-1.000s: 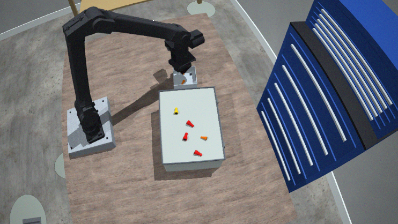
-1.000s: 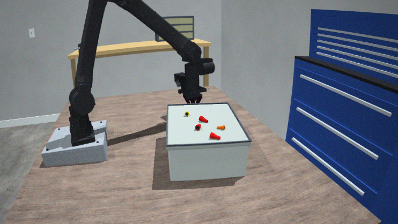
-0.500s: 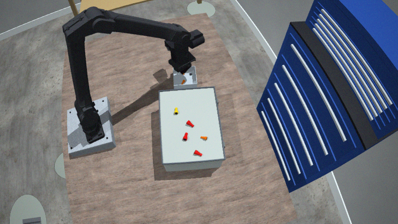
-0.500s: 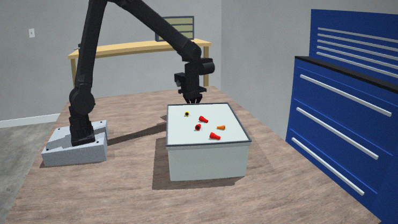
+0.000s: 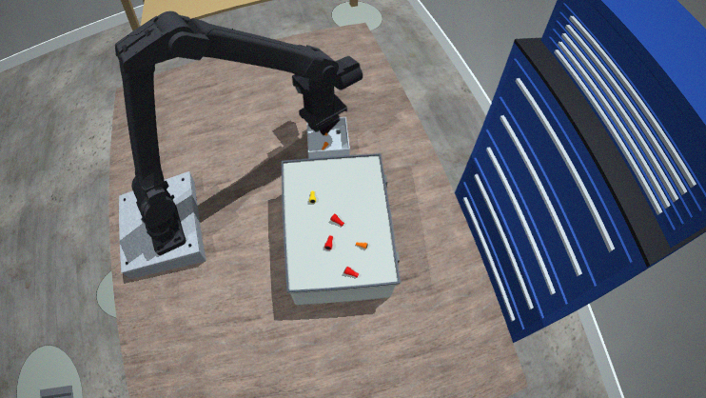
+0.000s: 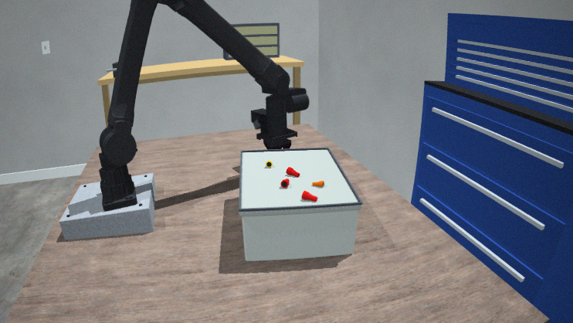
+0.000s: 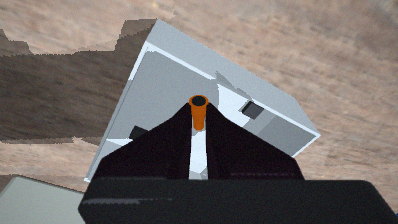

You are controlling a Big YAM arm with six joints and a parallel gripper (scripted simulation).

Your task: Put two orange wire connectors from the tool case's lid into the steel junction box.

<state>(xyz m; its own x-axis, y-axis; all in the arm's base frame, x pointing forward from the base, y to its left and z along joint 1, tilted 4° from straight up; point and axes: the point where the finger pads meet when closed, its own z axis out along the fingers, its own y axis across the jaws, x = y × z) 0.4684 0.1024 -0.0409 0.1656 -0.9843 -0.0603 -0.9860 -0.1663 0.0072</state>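
Right now my hand is 20 mm to the left of the junction box floor and 20 mm above it. Also, from my hand: yellow wire connector 210 mm to the right, 120 mm behind, 100 mm above; then tool case 280 mm to the right, 100 mm behind, 60 mm above.
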